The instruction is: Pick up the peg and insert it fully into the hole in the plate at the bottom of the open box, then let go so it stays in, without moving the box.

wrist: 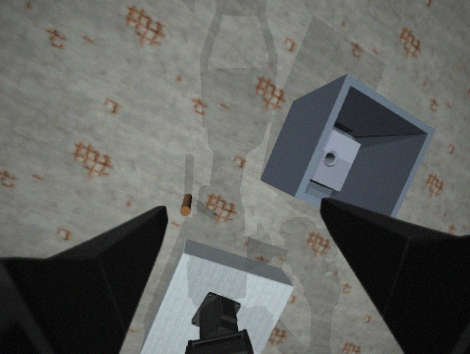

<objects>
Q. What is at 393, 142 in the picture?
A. A blue-grey box.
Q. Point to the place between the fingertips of my gripper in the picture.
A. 244, 209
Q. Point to a pale square plate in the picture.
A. At 337, 157
</objects>
